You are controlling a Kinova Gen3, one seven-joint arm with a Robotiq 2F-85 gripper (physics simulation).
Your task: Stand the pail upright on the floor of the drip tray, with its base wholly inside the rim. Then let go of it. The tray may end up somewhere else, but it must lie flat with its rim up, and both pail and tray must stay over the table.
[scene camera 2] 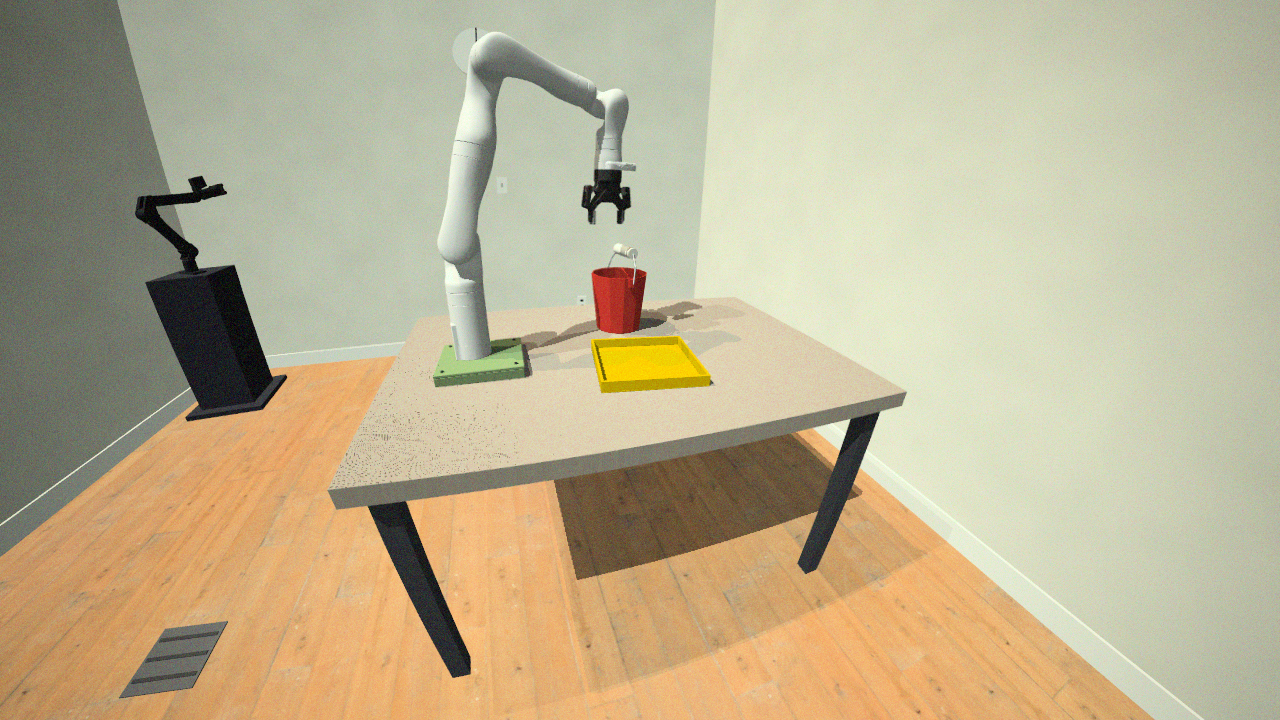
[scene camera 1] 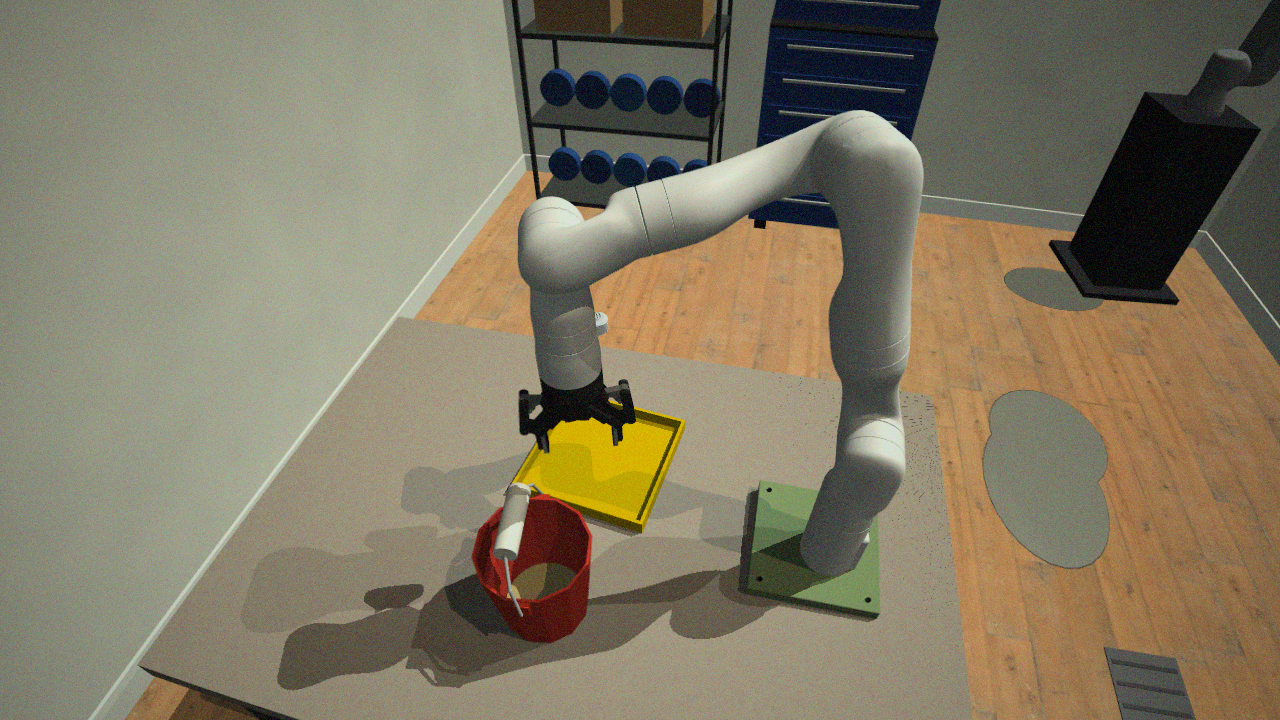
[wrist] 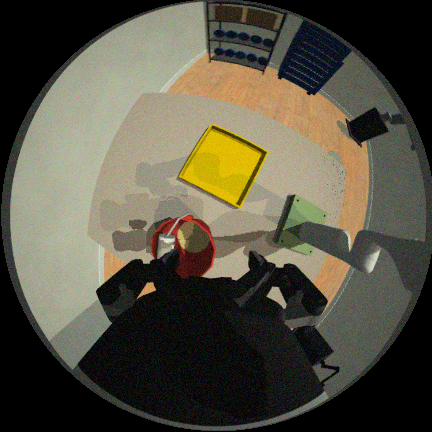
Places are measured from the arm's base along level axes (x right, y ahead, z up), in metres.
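Pixels of known places: gripper, fingertip midpoint: [scene camera 2: 606, 224] [scene camera 1: 581, 444] [wrist: 213, 257]; arm's base at its link origin: [scene camera 2: 474, 353] [scene camera 1: 826, 550] [wrist: 306, 231].
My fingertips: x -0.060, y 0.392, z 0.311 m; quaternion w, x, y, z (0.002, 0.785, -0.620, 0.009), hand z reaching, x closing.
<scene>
For each thing: its top centre in the pictures, then the offset to it from my fingertips. Level surfaces: height alone.
- white grip at its top centre: [scene camera 1: 510, 514] [wrist: 161, 262] [scene camera 2: 625, 245] dy +0.091, dx -0.071, dz -0.074 m
- yellow drip tray at its top centre: [scene camera 1: 602, 450] [scene camera 2: 645, 355] [wrist: 224, 161] dy +0.024, dx +0.234, dz -0.308 m
- table at its surface level: dz -0.337 m
The red pail [scene camera 1: 559, 617] [scene camera 2: 617, 304] [wrist: 202, 255] stands upright on the table, beside the tray and apart from it. Its wire handle is raised, with a white grip [scene camera 1: 512, 522] [scene camera 2: 625, 250] [wrist: 166, 243] above the rim, toward one side in scene camera 1. The yellow drip tray [scene camera 1: 617, 520] [scene camera 2: 653, 385] [wrist: 230, 175] lies flat, rim up, with no pail in it. My gripper [scene camera 1: 580, 445] [scene camera 2: 606, 220] [wrist: 213, 257] is open and empty, pointing down. It hangs above the height of the pail's handle, apart from it. A finger partly hides the pail in the wrist view.
The arm's green base plate [scene camera 1: 778, 573] [scene camera 2: 483, 368] [wrist: 295, 220] is on the table [scene camera 1: 358, 402] [scene camera 2: 760, 394] [wrist: 130, 130], to the right of pail and tray in scene camera 1. A wall runs along the table's left side there. A shelf rack and blue cabinet stand beyond the table.
</scene>
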